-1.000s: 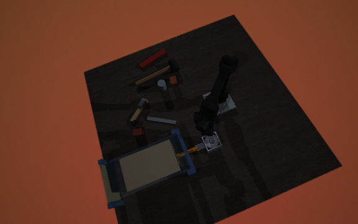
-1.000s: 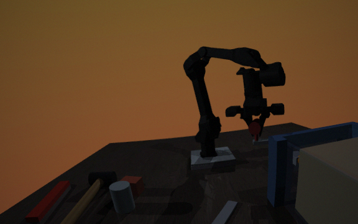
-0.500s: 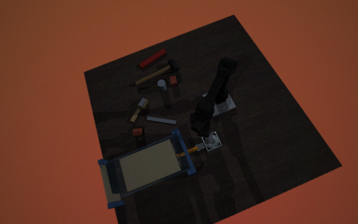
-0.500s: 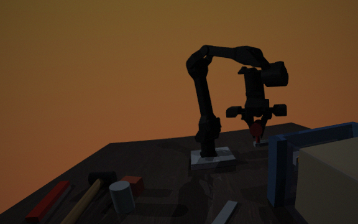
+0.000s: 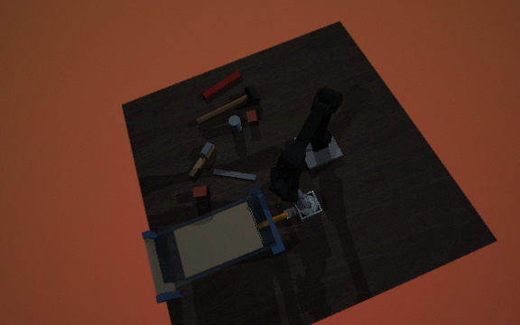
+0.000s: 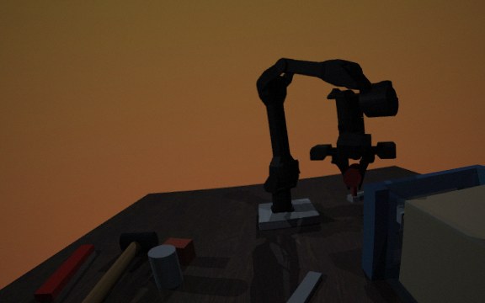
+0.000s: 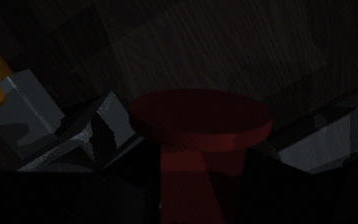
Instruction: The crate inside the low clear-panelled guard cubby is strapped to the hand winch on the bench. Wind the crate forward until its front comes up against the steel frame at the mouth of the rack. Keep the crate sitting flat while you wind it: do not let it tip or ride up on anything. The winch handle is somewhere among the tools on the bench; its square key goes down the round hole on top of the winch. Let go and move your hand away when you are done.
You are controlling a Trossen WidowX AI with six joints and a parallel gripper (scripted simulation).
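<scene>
Now: the winch handle 4 cm to the left of my gripper tip, 1 cm below it and 1 cm behind it. From my gripper tip the other things lie so: red knob (2 cm above); blue steel frame (14 cm ahead, 9 cm to the left, 1 cm below); winch (9 cm to the left, 8 cm below, 3 cm behind).
</scene>
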